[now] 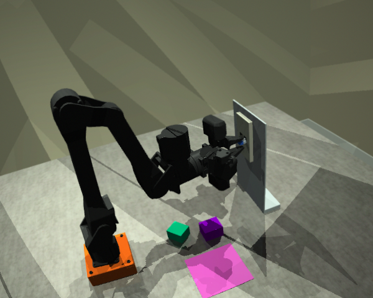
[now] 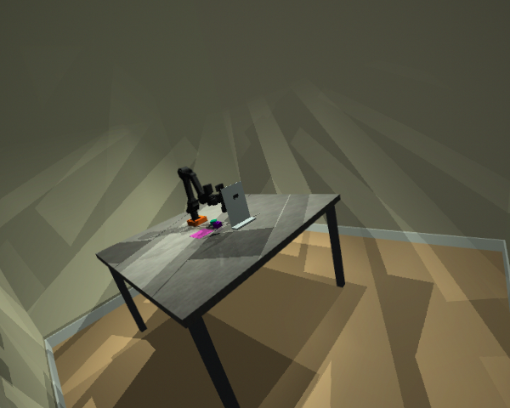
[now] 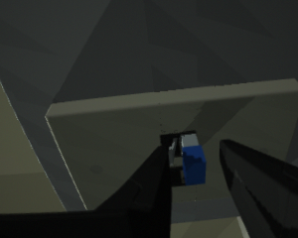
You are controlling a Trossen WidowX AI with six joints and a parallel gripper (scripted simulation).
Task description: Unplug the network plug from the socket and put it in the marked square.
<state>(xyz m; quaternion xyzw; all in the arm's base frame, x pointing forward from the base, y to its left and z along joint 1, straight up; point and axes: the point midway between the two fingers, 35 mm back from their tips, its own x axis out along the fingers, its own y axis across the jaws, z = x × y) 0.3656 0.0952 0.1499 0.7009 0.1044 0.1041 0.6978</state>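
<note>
Right now my gripper tip is 10 mm short of the network plug. Also, from my gripper tip: green block (210 mm behind, 170 mm below, 70 mm to the right); then purple block (170 mm below, 130 mm behind, 90 mm to the right); then upright panel (60 mm below, 30 mm ahead, 10 mm to the left).
</note>
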